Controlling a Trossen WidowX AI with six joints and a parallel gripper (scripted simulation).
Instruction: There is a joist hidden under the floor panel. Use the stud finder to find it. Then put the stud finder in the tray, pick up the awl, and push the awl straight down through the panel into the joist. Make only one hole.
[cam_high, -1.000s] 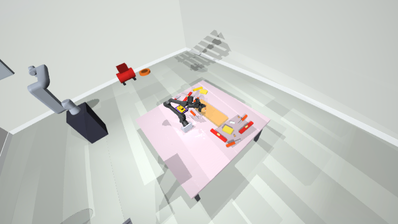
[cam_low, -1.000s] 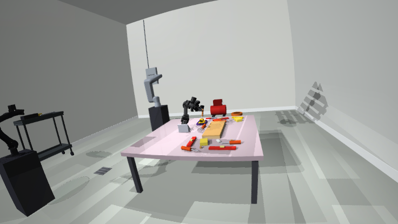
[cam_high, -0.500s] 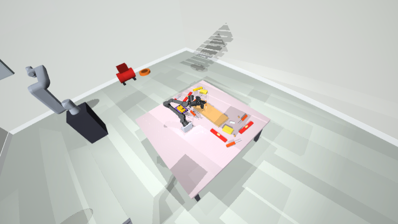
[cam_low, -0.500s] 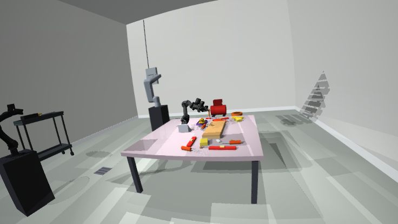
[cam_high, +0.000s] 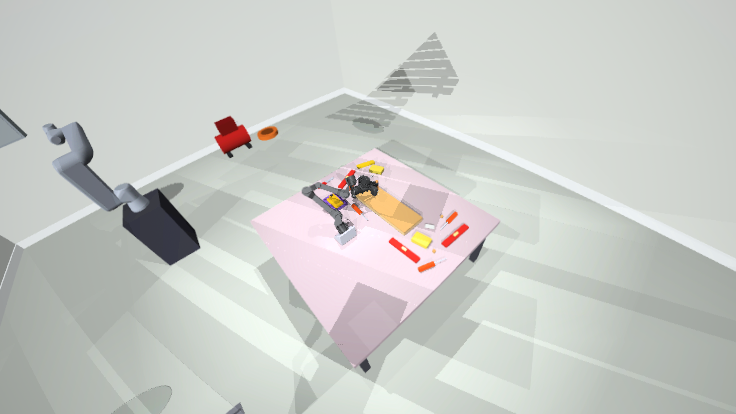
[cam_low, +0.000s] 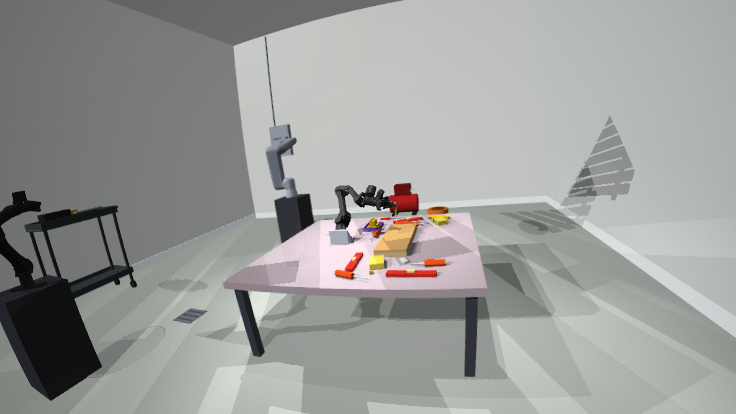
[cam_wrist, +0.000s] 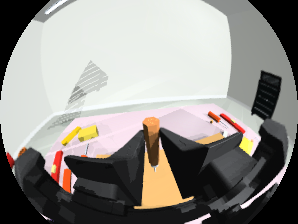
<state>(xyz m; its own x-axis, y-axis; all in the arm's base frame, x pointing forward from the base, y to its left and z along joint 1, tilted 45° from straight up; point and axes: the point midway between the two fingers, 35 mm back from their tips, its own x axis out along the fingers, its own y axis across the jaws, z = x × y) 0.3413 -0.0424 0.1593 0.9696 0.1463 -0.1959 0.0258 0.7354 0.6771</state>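
My gripper tip is 60 mm above the orange-handled awl. From my gripper tip the other things lie so: yellow stud finder 240 mm behind, 260 mm to the left, 160 mm below; purple tray 240 mm behind, 240 mm to the left, 200 mm below.
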